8 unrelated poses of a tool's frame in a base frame.
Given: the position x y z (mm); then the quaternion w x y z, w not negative.
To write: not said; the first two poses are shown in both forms.
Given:
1: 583, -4, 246, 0.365, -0.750, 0.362, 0.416
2: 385, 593, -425, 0.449, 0.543, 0.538, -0.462
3: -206, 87, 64, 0.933, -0.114, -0.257, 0.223
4: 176, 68, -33, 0.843, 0.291, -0.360, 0.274
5: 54, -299, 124, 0.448, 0.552, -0.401, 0.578
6: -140, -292, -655, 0.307, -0.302, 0.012, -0.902
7: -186, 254, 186, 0.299, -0.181, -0.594, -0.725
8: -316, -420, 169, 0.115, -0.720, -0.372, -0.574
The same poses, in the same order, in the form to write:
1: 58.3, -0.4, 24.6, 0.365, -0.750, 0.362, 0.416
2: 38.5, 59.3, -42.5, 0.449, 0.543, 0.538, -0.462
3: -20.6, 8.7, 6.4, 0.933, -0.114, -0.257, 0.223
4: 17.6, 6.8, -3.3, 0.843, 0.291, -0.360, 0.274
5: 5.4, -29.9, 12.4, 0.448, 0.552, -0.401, 0.578
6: -14.0, -29.2, -65.5, 0.307, -0.302, 0.012, -0.902
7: -18.6, 25.4, 18.6, 0.299, -0.181, -0.594, -0.725
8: -31.6, -42.0, 16.9, 0.115, -0.720, -0.372, -0.574
